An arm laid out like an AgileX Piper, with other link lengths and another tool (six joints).
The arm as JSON. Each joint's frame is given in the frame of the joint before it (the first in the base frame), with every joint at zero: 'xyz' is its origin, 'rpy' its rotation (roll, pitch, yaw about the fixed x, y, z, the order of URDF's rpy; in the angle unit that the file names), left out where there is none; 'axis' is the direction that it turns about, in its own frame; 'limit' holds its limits. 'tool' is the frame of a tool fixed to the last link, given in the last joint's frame.
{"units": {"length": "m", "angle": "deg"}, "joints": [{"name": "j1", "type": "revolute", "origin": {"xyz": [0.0, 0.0, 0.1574]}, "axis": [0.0, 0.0, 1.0], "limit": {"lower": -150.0, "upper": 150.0}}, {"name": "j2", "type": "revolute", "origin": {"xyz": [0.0, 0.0, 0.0]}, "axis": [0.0, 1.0, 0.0], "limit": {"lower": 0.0, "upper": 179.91}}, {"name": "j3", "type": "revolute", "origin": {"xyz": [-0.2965, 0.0, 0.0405]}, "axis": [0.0, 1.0, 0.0], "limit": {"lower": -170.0, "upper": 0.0}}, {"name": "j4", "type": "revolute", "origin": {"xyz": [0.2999, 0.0, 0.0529]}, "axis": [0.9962, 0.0, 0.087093], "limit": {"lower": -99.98, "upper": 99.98}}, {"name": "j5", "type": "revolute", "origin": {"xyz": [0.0, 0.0, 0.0]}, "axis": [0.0, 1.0, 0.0], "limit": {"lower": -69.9, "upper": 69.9}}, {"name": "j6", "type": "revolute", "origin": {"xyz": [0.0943, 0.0, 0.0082]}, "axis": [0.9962, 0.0, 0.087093], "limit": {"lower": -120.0, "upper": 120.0}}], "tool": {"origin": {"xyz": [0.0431, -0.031, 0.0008], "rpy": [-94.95, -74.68, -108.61]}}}
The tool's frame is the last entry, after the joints.
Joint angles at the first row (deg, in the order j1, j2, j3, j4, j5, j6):
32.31 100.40 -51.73 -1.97 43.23 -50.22
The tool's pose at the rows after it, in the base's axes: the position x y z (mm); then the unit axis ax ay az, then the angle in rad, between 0 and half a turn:
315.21 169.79 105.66 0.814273 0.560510 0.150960 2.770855
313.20 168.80 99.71 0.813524 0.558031 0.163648 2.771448
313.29 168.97 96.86 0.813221 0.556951 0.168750 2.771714
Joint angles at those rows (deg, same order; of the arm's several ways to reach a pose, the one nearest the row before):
32.24 101.01 -50.08 -1.97 40.63 -50.31
32.24 101.06 -48.45 -1.97 37.49 -50.33
32.24 101.33 -48.02 -1.97 36.20 -50.33

